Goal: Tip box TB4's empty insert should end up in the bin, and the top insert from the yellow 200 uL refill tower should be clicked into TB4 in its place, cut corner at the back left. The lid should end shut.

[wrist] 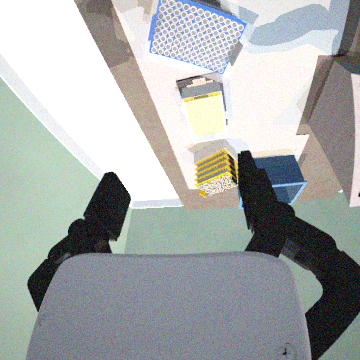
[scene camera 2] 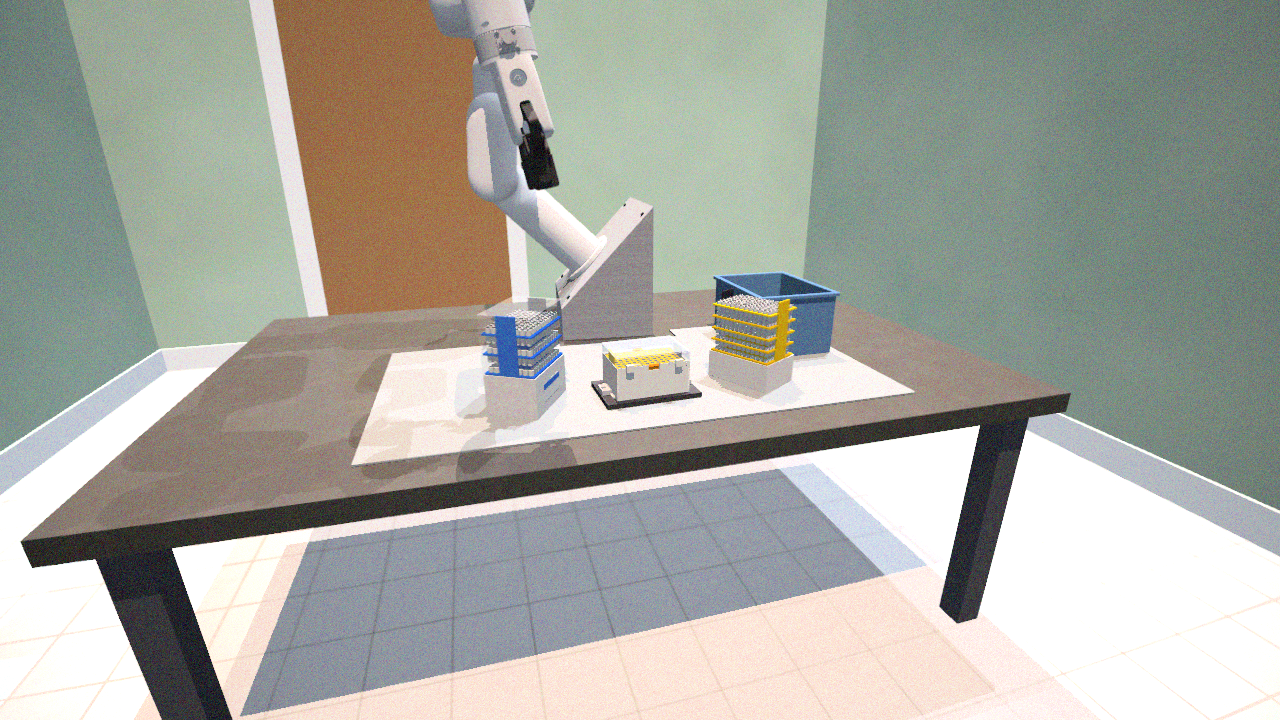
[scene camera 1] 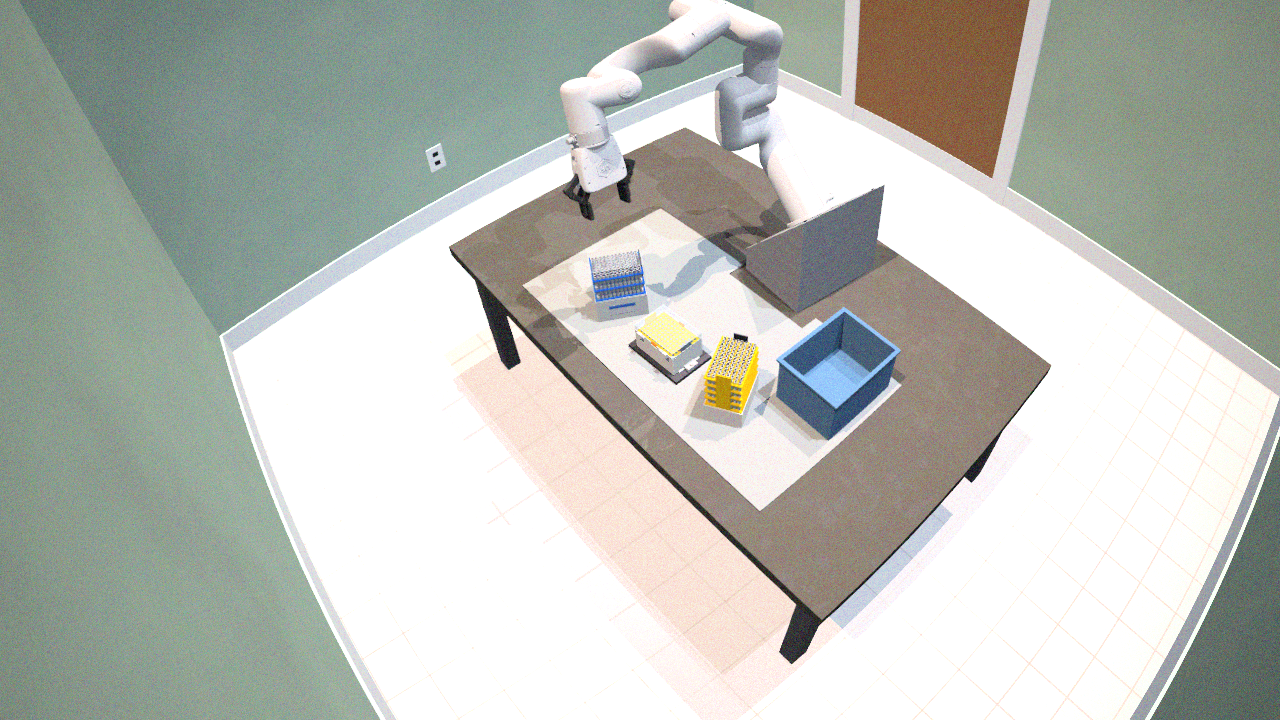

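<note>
My gripper [scene camera 1: 606,209] [scene camera 2: 542,186] [wrist: 176,176] is open and empty, high above the table beyond the blue tower's end of the mat. Tip box TB4 [scene camera 1: 669,344] [scene camera 2: 646,383] [wrist: 205,116] stands upright on a dark base plate, with a yellow insert inside and what looks like a clear lid over it. The yellow refill tower [scene camera 1: 732,371] [scene camera 2: 750,333] [wrist: 216,172], a stack of tip-filled inserts on a white base, stands between the box and the bin. The blue bin [scene camera 1: 805,398] [scene camera 2: 810,326] [wrist: 282,172] looks empty inside in scene camera 1.
A blue refill tower [scene camera 1: 617,277] [scene camera 2: 523,349] [wrist: 195,37] stands on the other side of TB4 from the yellow tower. The towers and box stand on a pale mat [scene camera 1: 760,474] [scene camera 2: 420,420]. The arm's tall grey wedge mount [scene camera 1: 836,250] [scene camera 2: 617,277] [wrist: 335,110] rises behind the mat.
</note>
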